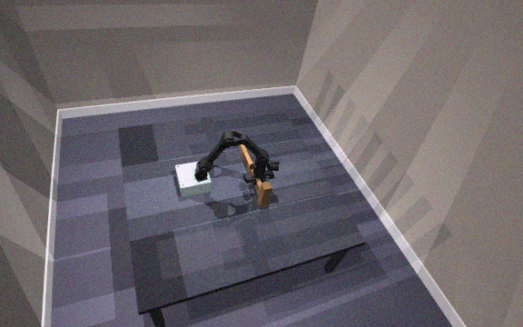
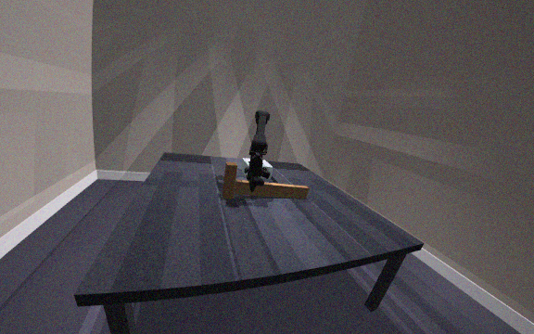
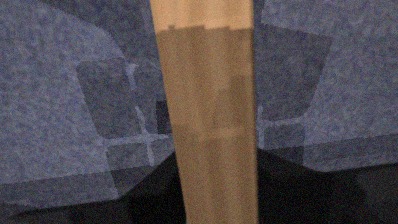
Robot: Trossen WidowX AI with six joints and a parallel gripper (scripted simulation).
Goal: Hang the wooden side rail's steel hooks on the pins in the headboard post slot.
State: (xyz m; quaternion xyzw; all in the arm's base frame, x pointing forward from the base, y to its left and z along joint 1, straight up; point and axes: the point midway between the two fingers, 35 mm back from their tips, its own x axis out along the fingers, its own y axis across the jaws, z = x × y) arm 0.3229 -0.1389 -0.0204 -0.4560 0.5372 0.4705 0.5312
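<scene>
The headboard post is 12 cm to the right of my gripper tip, 4 cm above it and 2 cm behind it.
</scene>
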